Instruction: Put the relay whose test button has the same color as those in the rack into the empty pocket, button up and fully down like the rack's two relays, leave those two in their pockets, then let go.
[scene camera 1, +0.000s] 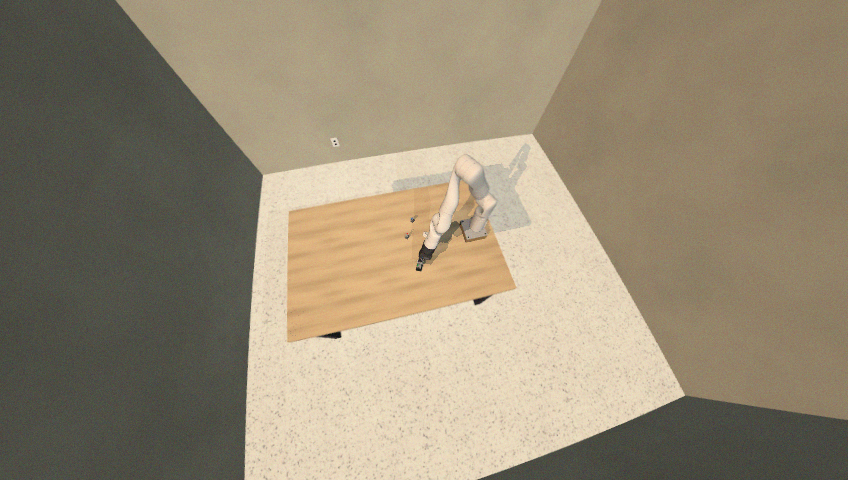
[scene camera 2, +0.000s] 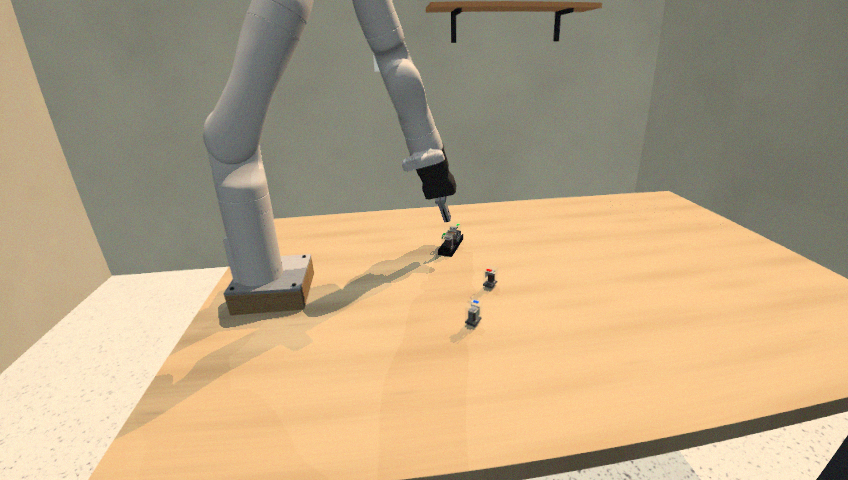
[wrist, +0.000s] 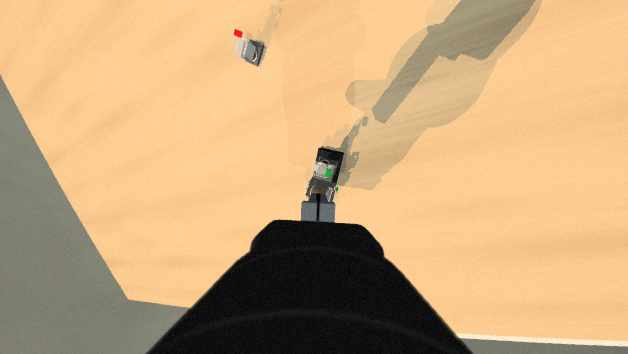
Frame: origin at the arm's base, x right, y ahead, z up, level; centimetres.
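Seen in the pictures: gripper, fingertip midpoint: (scene camera 1: 421, 259) (scene camera 2: 447, 219) (wrist: 317, 203); arm's base, link origin: (scene camera 1: 476, 226) (scene camera 2: 260, 274).
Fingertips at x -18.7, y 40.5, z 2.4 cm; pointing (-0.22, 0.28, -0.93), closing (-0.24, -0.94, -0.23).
Note:
Offsets run from my fingertips to a thing's middle. Level surfaces: height alone.
My gripper (scene camera 1: 421, 259) (scene camera 2: 446, 220) (wrist: 317, 203) is shut and empty, its fingertips just above the black rack {dx +0.0, dy +0.8, dz -6.3 cm} (scene camera 2: 446, 251) (wrist: 330, 151). In the wrist view a relay with a green button {dx +2.9, dy -0.4, dz -4.8 cm} (wrist: 322, 169) stands near the rack's far end. Beside it, a green-buttoned relay {dx -0.1, dy +0.8, dz -4.5 cm} (wrist: 315, 190) shows its copper coil, with its button out to the side; it looks tilted, and how deep it sits I cannot tell. The fingers hide the rack's near end. A red-buttoned relay {dx +19.8, dy +6.8, dz -5.3 cm} (scene camera 1: 407, 236) (scene camera 2: 489, 278) (wrist: 252, 51) and a blue-buttoned relay {dx +31.9, dy +1.4, dz -5.3 cm} (scene camera 1: 412, 220) (scene camera 2: 473, 314) stand upright on the table.
The wooden table {dz -7.5 cm} (scene camera 1: 345, 267) (scene camera 2: 595, 333) (wrist: 175, 190) carries the arm's base (scene camera 1: 474, 231) (scene camera 2: 267, 294) at one end. The arm's shadow falls beside the rack. A wall shelf (scene camera 2: 511, 7) hangs behind the table, above the gripper's height.

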